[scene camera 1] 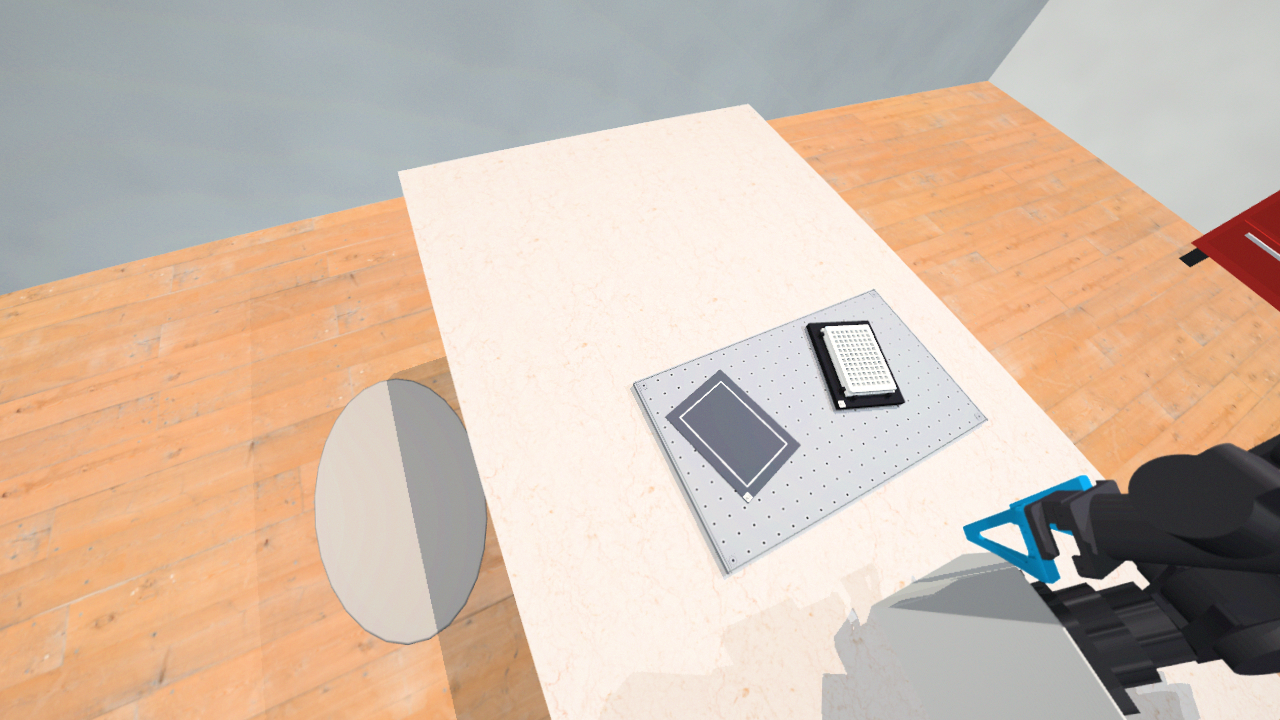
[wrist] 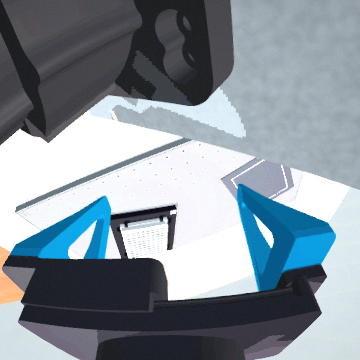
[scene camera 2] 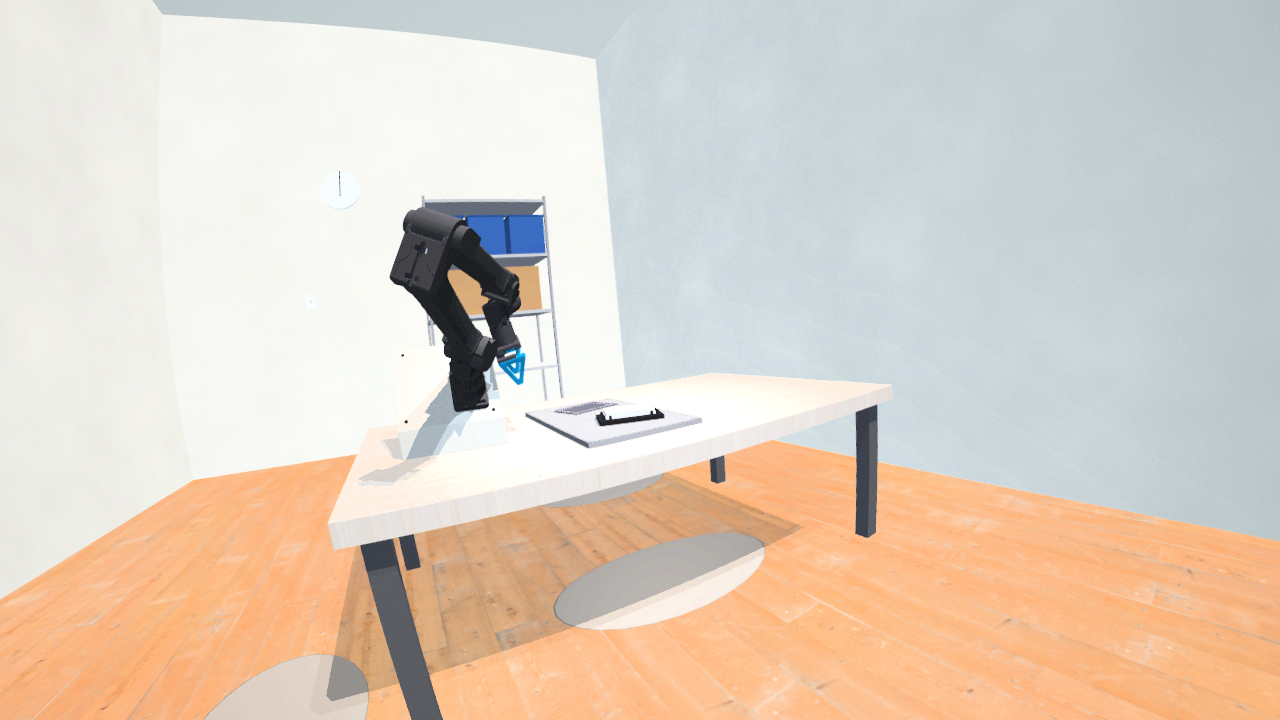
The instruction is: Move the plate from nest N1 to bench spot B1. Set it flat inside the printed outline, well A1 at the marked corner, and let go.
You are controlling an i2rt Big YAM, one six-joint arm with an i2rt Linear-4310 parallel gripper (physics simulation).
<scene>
The gripper is open, with nothing in its grasp. A white well plate rests on a black flat block. Also in view: a printed outline.
The gripper also shows in the wrist view and in scene camera 2.
</scene>
